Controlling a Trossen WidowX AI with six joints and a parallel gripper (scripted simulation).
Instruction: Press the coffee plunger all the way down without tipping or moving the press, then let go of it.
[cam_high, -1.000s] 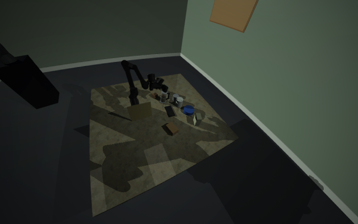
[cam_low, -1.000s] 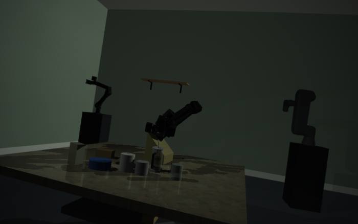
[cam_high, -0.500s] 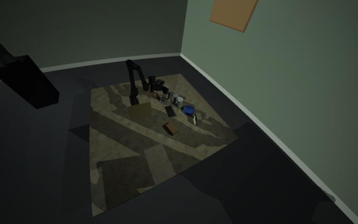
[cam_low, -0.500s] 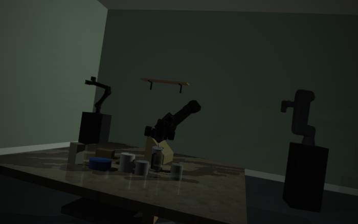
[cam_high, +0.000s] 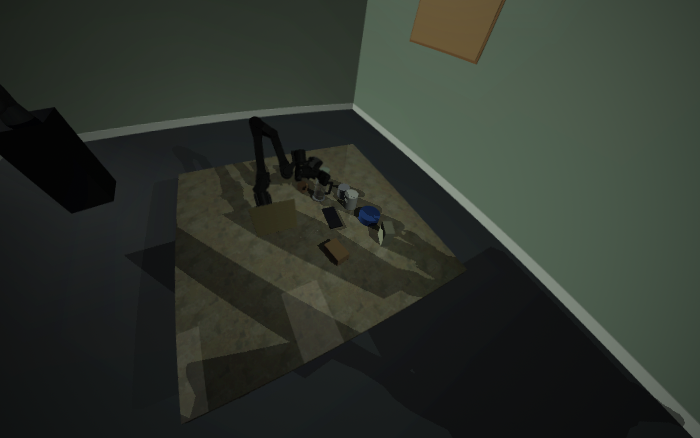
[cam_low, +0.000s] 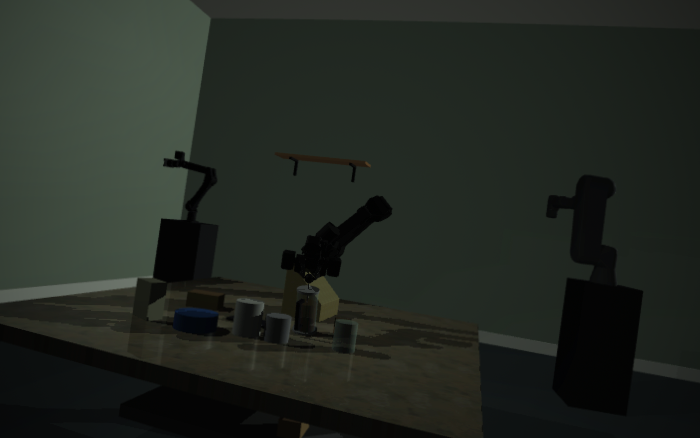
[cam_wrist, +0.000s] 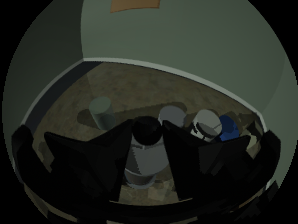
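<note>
My gripper tip is now 9 cm above the coffee press and 1 cm past it. Also, from my gripper tip: blue bowl: 28 cm to the right, 15 cm below, 13 cm ahead; black slab: 17 cm to the right, 17 cm below, 5 cm behind; pale teal cup: 14 cm to the left, 13 cm below, 8 cm ahead.
</note>
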